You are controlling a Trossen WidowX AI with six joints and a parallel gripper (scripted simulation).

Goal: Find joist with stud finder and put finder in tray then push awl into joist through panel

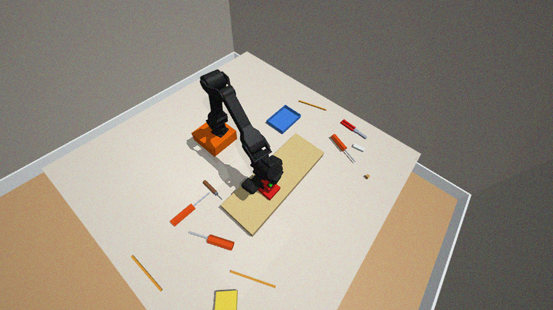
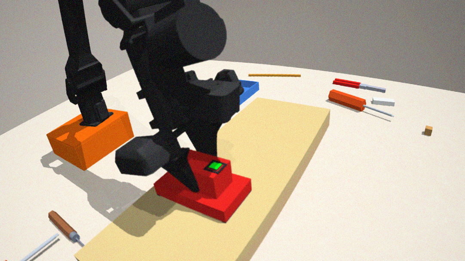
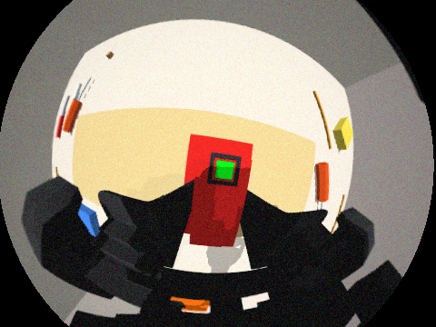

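My gripper tip is 140 mm past the blue tray, 420 mm to the right of it and 50 mm above it. Round my gripper tip: awl (190 mm behind, 130 mm to the right, 60 mm below); indicator (20 mm ahead, 30 mm above); red stud finder (10 mm ahead, 20 mm above).
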